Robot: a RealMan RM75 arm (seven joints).
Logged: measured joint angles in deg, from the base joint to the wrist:
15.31 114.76 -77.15 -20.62 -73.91 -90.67 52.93
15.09 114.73 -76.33 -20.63 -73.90 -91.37 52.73
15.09 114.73 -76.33 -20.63 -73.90 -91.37 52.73
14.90 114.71 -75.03 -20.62 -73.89 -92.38 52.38
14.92 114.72 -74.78 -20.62 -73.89 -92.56 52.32
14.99 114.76 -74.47 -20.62 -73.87 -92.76 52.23
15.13 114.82 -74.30 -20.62 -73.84 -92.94 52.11
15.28 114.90 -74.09 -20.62 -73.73 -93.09 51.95
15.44 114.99 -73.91 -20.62 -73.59 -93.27 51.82
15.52 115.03 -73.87 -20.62 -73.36 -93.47 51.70
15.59 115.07 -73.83 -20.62 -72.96 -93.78 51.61
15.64 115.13 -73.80 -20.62 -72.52 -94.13 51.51
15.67 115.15 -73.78 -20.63 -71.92 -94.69 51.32
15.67 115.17 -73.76 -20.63 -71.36 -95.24 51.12
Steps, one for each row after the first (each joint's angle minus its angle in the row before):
-0.22 -0.03 0.82 -0.01 0.01 -0.70 -0.20
0.00 0.00 0.00 0.00 0.00 0.00 0.00
-0.19 -0.02 1.30 0.01 0.01 -1.01 -0.35
0.02 0.01 0.25 0.00 0.00 -0.18 -0.06
0.07 0.04 0.31 0.00 0.02 -0.20 -0.09
0.14 0.06 0.17 0.00 0.03 -0.18 -0.12
0.15 0.08 0.21 0.00 0.11 -0.15 -0.16
0.16 0.09 0.18 0.00 0.14 -0.18 -0.13
0.08 0.04 0.04 0.00 0.23 -0.20 -0.12
0.07 0.04 0.04 0.00 0.40 -0.31 -0.09
0.05 0.06 0.03 0.00 0.44 -0.35 -0.10
0.03 0.02 0.02 -0.01 0.60 -0.56 -0.19
0.00 0.02 0.02 0.00 0.56 -0.55 -0.20

